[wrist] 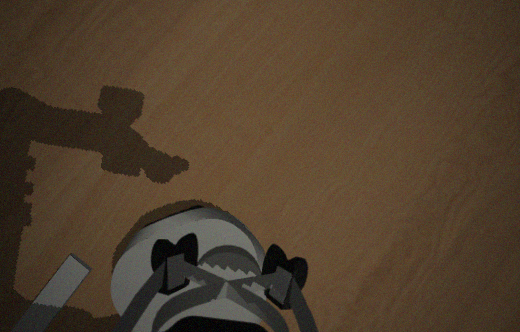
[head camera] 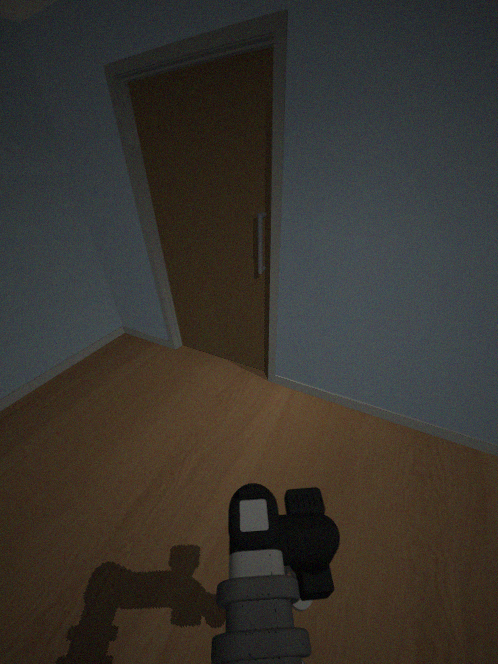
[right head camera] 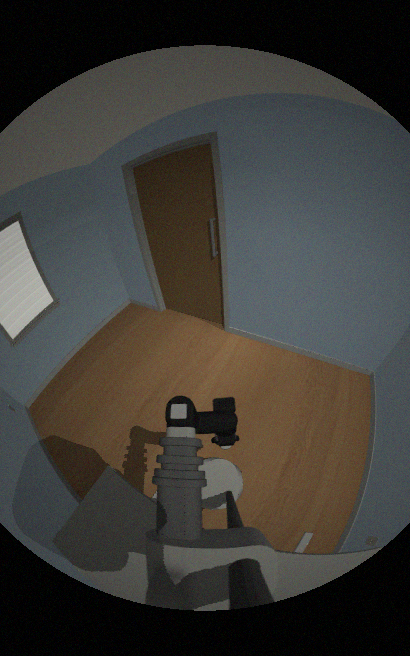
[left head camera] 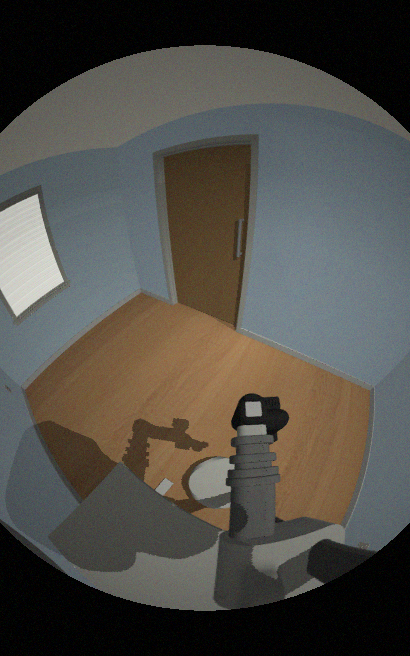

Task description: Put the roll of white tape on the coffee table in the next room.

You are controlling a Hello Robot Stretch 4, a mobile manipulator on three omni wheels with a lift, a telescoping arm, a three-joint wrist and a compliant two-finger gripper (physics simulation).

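Where they show: gripper, fingertip midpoint: (wrist: 231,258); robot's base, link origin: (right head camera: 214,482) (left head camera: 217,481).
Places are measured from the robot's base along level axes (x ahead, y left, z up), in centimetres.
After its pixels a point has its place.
Note:
My gripper (right head camera: 225,441) @(x 22.6, y -8.7, z 78.7 cm) (wrist: 231,258) @(x 22.6, y -8.7, z 78.7 cm) is shut on the roll of white tape (right head camera: 226,447) @(x 19.1, y -9.1, z 81.5 cm) (wrist: 227,272) @(x 22.3, y -8.6, z 81.6 cm). In the wrist view the tape's round top shows between the two black fingertips, partly covered by the finger linkage and in shade. In the head camera view a sliver of the white tape (head camera: 302,604) @(x 19.4, y -8.7, z 81.6 cm) shows under the wrist. The gripper hangs well above the wooden floor, with the arm drawn in. The coffee table does not show in these views.
A brown door (head camera: 214,203) @(x 196.0, y 14.7, z 132.7 cm) (left head camera: 207,225) @(x 196.7, y 15.9, z 116.6 cm) (right head camera: 180,235) @(x 198.2, y 18.5, z 109.8 cm) with an upright handle stands shut ahead. Blue walls meet left of it; a window (left head camera: 27,255) @(x 132.2, y 207.0, z 135.3 cm) is at left. My round white base (left head camera: 210,480) @(x 1.8, y 5.5, z 18.7 cm) is below. A pale surface (left head camera: 165,570) @(x -46.3, y 21.8, z 69.3 cm) lies at the bottom edge.

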